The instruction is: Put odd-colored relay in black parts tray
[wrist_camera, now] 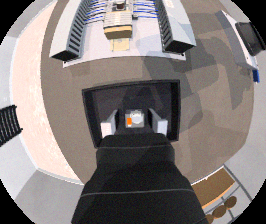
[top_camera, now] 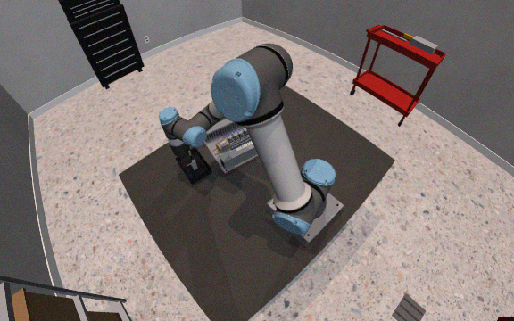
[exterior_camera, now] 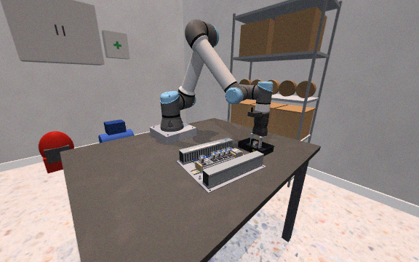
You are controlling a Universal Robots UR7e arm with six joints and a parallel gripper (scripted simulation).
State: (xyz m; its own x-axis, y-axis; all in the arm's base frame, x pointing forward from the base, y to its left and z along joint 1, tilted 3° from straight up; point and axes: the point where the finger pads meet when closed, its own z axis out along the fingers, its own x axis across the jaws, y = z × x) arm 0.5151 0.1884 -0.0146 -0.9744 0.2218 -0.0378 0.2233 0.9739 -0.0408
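Now: hand 1 cm above the relay. Also, from my hand: black parts tray: 2 cm below; relay panel: 27 cm to the right, 4 cm behind, 1 cm below.
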